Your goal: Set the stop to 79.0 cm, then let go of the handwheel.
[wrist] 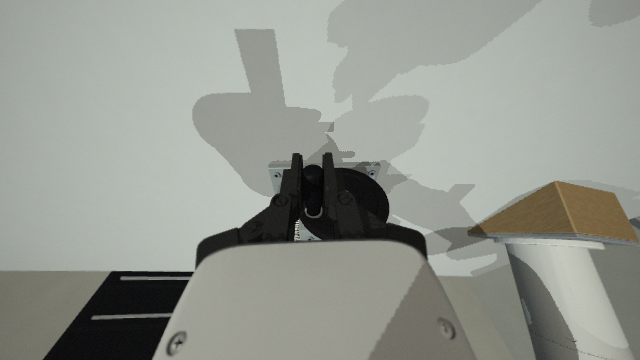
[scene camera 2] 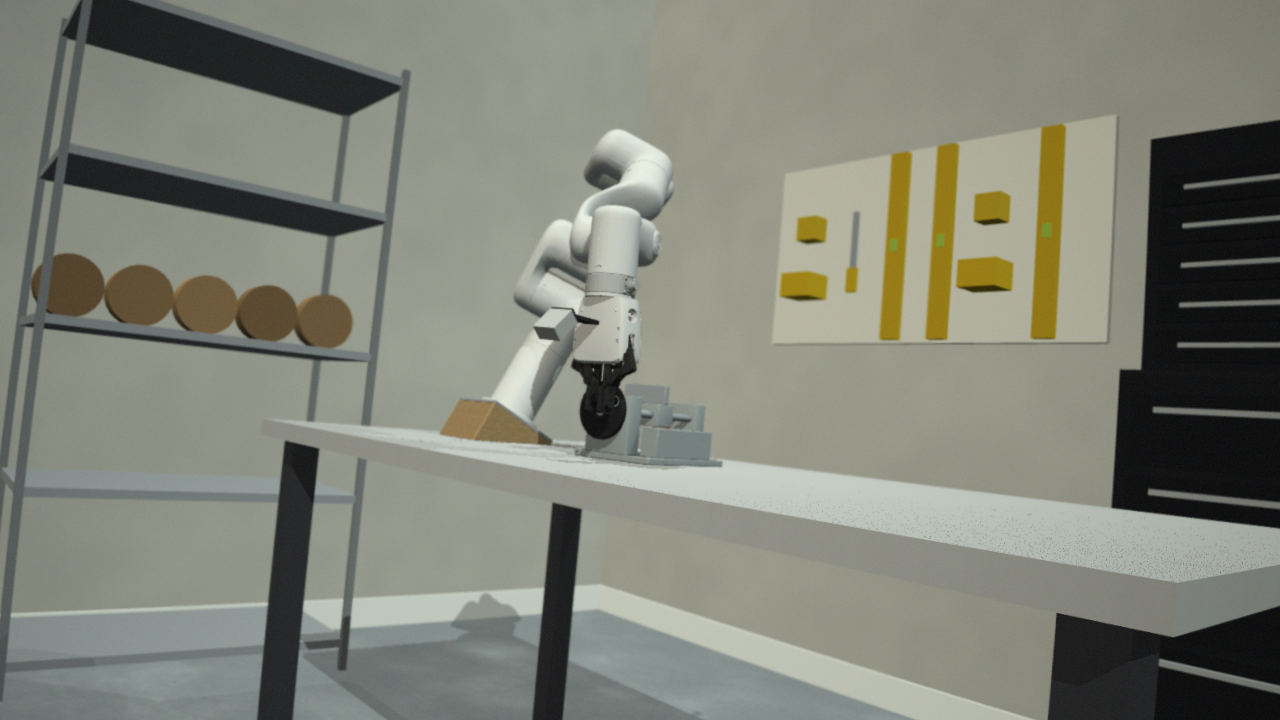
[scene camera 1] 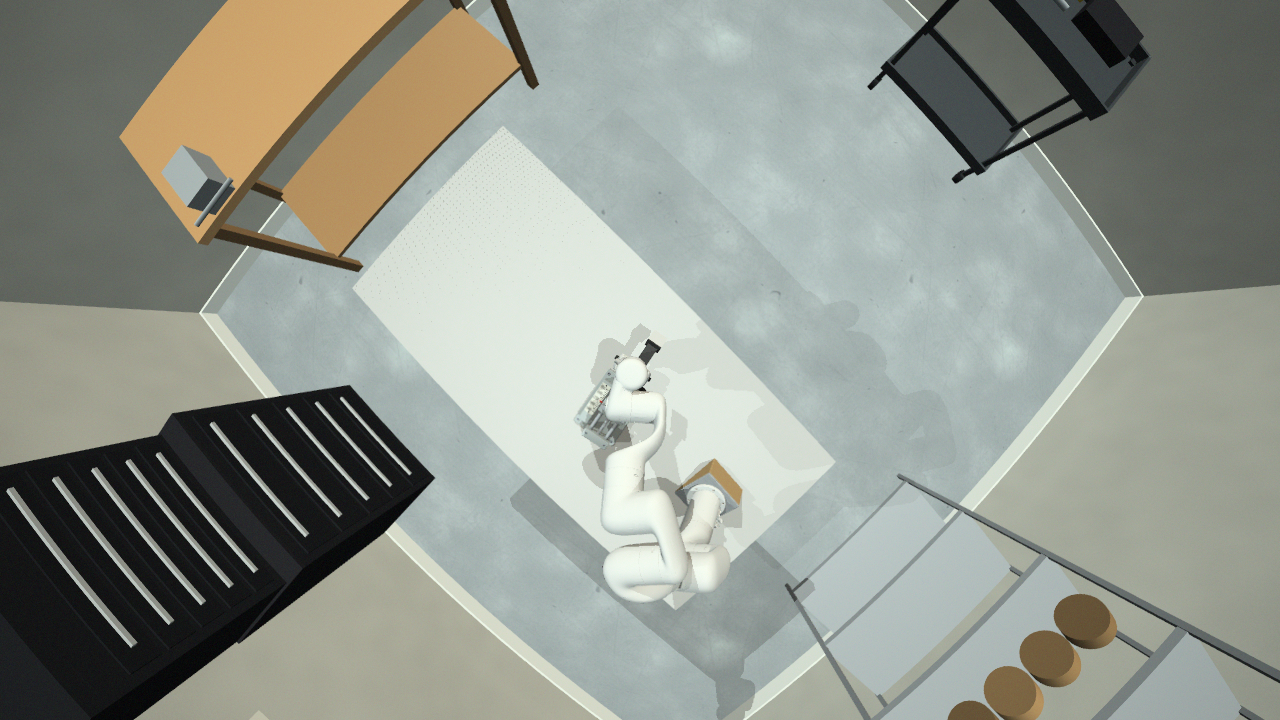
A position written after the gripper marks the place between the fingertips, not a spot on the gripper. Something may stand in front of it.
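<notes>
The gripper (wrist: 312, 166) is visible, and so is a black handwheel (scene camera 2: 598, 425).
</notes>
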